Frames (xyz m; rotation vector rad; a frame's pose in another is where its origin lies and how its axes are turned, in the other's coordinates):
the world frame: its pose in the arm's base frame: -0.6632 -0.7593 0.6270 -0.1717 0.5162 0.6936
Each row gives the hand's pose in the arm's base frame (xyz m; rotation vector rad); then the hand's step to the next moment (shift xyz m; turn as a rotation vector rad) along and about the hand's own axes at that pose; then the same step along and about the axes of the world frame.
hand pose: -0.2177 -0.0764 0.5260 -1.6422 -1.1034 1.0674
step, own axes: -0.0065 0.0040 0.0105 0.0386 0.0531 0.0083
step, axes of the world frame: -0.0071 0.0029 -0.0105 0.0532 0.0104 -0.0380
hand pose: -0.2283 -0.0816 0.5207 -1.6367 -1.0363 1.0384
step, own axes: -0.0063 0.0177 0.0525 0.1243 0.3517 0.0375
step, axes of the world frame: -0.0153 0.0330 -0.0422 0.2518 -0.0136 -0.2774
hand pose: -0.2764 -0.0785 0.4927 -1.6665 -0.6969 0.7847
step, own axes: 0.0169 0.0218 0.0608 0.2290 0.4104 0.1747
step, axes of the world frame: 0.0181 0.0569 -0.0298 0.3569 0.1262 -0.3287
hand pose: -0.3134 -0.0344 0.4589 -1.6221 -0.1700 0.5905
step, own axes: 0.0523 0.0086 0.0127 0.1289 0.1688 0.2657
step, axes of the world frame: 0.0542 0.0009 0.0053 0.2205 0.2332 -0.1128
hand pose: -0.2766 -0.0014 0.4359 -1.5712 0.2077 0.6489
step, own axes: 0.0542 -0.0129 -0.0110 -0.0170 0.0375 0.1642
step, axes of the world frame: 0.0463 -0.0319 0.0080 0.0434 0.1636 -0.0005
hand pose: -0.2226 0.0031 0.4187 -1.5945 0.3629 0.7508
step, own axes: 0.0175 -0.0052 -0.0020 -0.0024 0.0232 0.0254
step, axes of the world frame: 0.0159 -0.0092 0.0009 0.0048 0.0297 -0.0168
